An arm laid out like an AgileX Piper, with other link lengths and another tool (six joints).
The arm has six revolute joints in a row. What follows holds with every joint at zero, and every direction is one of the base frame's.
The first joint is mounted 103.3 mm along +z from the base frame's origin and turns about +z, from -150 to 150 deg.
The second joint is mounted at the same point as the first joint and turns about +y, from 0 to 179.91 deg.
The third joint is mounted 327.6 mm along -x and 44.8 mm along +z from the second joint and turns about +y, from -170 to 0 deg.
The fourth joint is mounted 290 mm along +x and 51.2 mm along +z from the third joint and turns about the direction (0.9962, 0, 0.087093), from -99.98 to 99.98 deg.
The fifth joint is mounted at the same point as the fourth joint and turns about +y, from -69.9 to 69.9 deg.
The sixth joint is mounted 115.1 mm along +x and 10.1 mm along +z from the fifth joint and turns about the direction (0.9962, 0, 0.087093), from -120 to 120 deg.
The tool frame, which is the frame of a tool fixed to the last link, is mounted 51.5 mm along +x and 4 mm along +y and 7.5 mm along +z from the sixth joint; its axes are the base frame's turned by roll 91.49, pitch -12.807 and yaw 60.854 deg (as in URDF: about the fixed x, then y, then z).
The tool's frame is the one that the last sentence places.
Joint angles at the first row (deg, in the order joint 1, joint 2, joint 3, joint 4, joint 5, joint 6):
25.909, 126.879, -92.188, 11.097, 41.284, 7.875
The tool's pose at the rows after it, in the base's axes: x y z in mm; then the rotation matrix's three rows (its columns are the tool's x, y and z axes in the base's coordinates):
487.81 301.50 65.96; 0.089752 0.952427 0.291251; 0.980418 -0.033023 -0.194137; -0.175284 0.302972 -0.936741
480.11 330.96 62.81; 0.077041 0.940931 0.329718; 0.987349 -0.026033 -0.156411; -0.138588 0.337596 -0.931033
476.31 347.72 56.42; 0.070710 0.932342 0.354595; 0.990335 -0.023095 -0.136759; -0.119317 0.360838 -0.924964
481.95 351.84 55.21; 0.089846 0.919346 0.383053; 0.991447 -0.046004 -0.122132; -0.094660 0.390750 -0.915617
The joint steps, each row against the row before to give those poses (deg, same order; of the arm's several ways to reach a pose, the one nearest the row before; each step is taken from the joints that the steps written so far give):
3.382, 0.067, -0.001, 1.402, -5.011, 0.018
3.010, 0.833, -0.015, 0.695, -3.884, 0.933
1.730, 1.023, 0.000, 0.128, -2.937, 0.609
0.190, 0.568, -0.054, 0.073, -2.939, 0.557

